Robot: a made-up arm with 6 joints. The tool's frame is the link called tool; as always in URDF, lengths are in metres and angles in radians. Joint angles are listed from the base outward.
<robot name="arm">
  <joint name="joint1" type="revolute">
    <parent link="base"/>
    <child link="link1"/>
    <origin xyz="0 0 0.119" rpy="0 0 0"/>
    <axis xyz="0 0 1"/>
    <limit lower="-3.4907" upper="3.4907"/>
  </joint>
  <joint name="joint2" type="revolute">
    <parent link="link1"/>
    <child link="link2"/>
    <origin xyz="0 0 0" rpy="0 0 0"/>
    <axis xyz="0 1 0"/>
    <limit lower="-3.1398" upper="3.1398"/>
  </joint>
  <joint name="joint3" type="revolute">
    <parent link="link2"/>
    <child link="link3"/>
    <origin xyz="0 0 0.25" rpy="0 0 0"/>
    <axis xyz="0 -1 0"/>
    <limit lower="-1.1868" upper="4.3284"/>
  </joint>
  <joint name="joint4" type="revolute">
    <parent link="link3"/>
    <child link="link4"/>
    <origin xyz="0 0 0" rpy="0 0 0"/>
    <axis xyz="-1 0 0"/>
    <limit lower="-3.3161" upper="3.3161"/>
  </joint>
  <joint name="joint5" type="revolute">
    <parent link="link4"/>
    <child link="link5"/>
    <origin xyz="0.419 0 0" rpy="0 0 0"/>
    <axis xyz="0 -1 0"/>
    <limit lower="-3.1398" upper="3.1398"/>
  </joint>
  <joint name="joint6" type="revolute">
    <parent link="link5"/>
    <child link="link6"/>
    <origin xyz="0 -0.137 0" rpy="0 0 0"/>
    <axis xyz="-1 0 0"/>
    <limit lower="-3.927" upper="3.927"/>
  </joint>
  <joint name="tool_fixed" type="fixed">
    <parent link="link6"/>
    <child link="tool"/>
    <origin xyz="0 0 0" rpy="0 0 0"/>
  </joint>
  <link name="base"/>
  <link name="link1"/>
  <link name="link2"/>
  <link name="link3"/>
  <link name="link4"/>
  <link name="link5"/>
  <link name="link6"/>
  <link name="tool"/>
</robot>
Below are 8 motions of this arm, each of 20 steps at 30 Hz.
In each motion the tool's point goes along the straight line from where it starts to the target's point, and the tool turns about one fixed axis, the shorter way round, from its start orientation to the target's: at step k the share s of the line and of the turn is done. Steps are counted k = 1, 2, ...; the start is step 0. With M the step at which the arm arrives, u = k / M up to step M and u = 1 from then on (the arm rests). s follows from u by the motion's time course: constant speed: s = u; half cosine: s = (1 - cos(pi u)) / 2; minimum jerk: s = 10 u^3 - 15 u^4 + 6 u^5.
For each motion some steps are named. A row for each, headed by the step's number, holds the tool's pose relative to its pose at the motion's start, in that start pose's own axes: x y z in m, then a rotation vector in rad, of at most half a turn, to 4 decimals.
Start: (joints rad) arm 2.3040 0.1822 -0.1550 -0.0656 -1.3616 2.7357
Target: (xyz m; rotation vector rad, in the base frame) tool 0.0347 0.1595 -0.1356 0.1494 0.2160 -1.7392
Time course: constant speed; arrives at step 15
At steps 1, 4, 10, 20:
1: 0.0262 0.0093 0.0174 0.0223 -0.0777 -0.0258
4: 0.1049 0.0372 0.0695 0.0893 -0.3107 -0.1030
10: 0.2623 0.0929 0.1737 0.2233 -0.7767 -0.2575
20: 0.3935 0.1393 0.2606 0.3349 -1.1650 -0.3863

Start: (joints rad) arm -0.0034 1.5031 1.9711 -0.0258 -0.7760 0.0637
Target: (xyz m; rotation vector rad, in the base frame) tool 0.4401 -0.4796 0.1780 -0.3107 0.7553 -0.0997
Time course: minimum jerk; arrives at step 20
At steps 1, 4, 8, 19, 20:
1: -0.0002 -0.0004 -0.0002 -0.0003 0.0005 -0.0002
4: -0.0079 -0.0191 -0.0120 -0.0139 0.0264 -0.0086
8: -0.0436 -0.1046 -0.0659 -0.0764 0.1445 -0.0470
19: -0.1370 -0.3293 -0.2074 -0.2403 0.4548 -0.1480
20: -0.1372 -0.3297 -0.2077 -0.2405 0.4553 -0.1482

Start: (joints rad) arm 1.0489 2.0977 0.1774 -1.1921 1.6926 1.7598
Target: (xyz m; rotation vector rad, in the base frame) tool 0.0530 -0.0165 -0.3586 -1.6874 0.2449 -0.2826
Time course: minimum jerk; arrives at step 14
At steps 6, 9, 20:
6: 0.0096 -0.0091 0.0173 0.1404 0.0777 0.0039
9: 0.0197 -0.0187 0.0355 0.2876 0.1591 0.0079
20: 0.0261 -0.0248 0.0471 0.3816 0.2112 0.0105

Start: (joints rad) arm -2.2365 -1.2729 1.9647 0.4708 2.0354 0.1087
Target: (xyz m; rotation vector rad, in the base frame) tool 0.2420 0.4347 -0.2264 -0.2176 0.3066 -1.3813
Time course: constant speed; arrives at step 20
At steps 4, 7, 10, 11, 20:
4: 0.0677 -0.0214 -0.0077 -0.2007 -0.1524 0.0556
7: 0.1184 -0.0375 -0.0135 -0.3513 -0.2667 0.0973
10: 0.1692 -0.0536 -0.0193 -0.5018 -0.3810 0.1391
11: 0.1861 -0.0590 -0.0213 -0.5520 -0.4191 0.1530
20: 0.3384 -0.1072 -0.0386 -1.0037 -0.7620 0.2781

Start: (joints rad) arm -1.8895 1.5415 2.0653 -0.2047 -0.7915 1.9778
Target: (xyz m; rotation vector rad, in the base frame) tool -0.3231 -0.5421 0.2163 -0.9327 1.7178 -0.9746
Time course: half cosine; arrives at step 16
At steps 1, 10, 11, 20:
1: 0.0001 0.0009 0.0002 -0.0002 0.0010 0.0012
10: 0.0093 0.0643 0.0138 -0.0108 0.0750 0.0876
11: 0.0105 0.0724 0.0155 -0.0122 0.0844 0.0985
20: 0.0135 0.0930 0.0200 -0.0157 0.1085 0.1267

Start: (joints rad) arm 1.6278 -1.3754 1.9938 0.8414 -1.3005 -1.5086
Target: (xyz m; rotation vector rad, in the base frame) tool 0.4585 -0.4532 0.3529 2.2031 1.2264 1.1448
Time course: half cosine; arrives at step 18
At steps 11, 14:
11: 0.2669 -0.2351 -0.0301 -0.1052 0.1286 -0.9238
14: 0.3513 -0.3094 -0.0397 -0.1384 0.1692 -1.2157

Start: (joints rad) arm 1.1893 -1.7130 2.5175 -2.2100 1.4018 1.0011
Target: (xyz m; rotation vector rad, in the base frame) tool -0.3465 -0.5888 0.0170 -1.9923 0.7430 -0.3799
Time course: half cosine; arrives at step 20
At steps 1, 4, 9, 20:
1: 0.0006 -0.0016 -0.0005 -0.0043 -0.0022 0.0006
4: 0.0092 -0.0250 -0.0071 -0.0663 -0.0348 0.0093
9: 0.0408 -0.1104 -0.0313 -0.2930 -0.1536 0.0412
20: 0.0967 -0.2619 -0.0742 -0.6948 -0.3642 0.0977

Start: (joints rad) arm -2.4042 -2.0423 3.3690 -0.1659 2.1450 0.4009
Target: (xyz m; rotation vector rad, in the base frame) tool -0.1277 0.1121 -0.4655 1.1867 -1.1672 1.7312
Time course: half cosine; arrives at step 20
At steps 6, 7, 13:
6: -0.0262 -0.0066 -0.0103 -0.2976 0.0194 -0.0298
7: -0.0347 -0.0087 -0.0137 -0.3943 0.0257 -0.0394
13: -0.0923 -0.0233 -0.0364 -1.0499 0.0684 -0.1050

